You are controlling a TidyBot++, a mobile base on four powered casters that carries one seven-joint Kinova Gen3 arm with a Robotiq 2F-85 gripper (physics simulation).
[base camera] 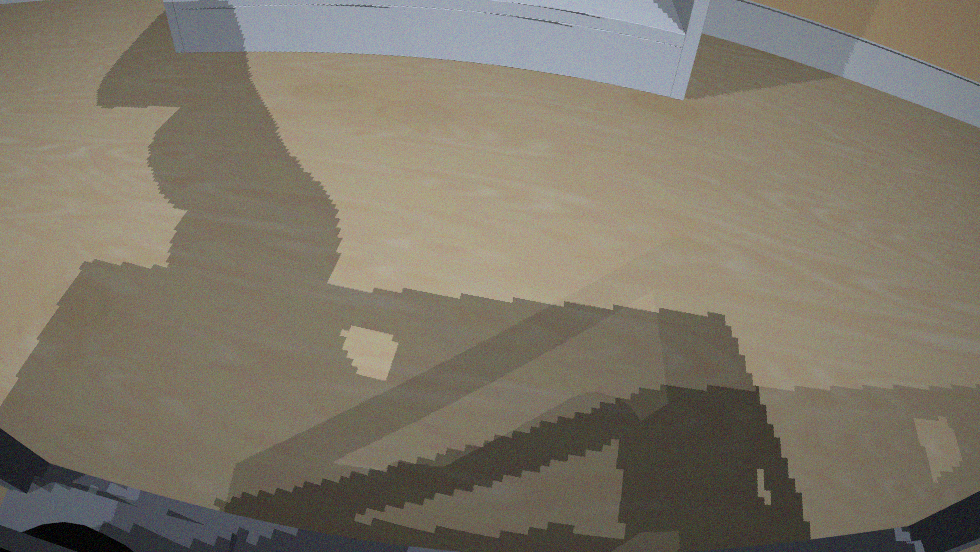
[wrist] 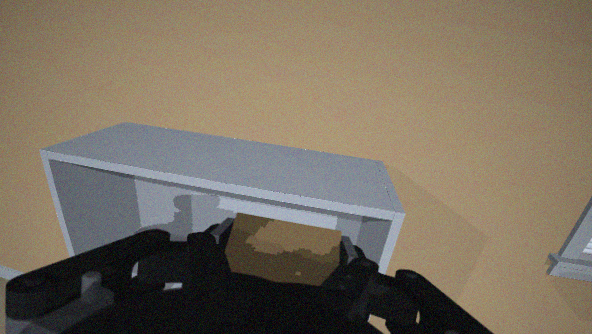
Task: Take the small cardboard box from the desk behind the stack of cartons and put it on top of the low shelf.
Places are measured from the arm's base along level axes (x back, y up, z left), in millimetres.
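Pixels of known places: gripper, fingertip midpoint: (wrist: pixel 285 242).
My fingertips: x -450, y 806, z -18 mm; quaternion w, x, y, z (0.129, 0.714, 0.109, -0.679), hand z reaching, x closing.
Behind a point stands the place of what it marks.
My gripper (wrist: pixel 285 242) @[x -450, y 806, z -18 mm] is shut on the small cardboard box (wrist: pixel 287 250) @[x -429, y 818, z -19 mm], which sits between its two fingertips at the lower middle of the wrist view. The low shelf (wrist: pixel 250 165) @[x -888, y 663, z 77 mm] (base camera: pixel 425 68) is a grey-white open-fronted unit. In the wrist view its top board shows whole, beyond and above the held box, and the box overlaps the view of its open front. The box appears apart from the shelf's top. In the base camera view the lower front of the shelf shows at the top edge. The gripper does not show there. The desk and the stack of cartons do not show.
A tan wall (wrist: pixel 300 65) @[x -1104, y 886, z -10 mm] stands behind the shelf. A white-framed window or panel (wrist: pixel 575 260) @[x -950, y 436, z -952 mm] is at the right edge of the wrist view. A pale baseboard (base camera: pixel 905 89) @[x -979, y -375, z -810 mm] runs right of the shelf. Shadows fall on the wooden floor (base camera: pixel 514 192) @[x -509, y -397, z -12 mm] between the base and the shelf.
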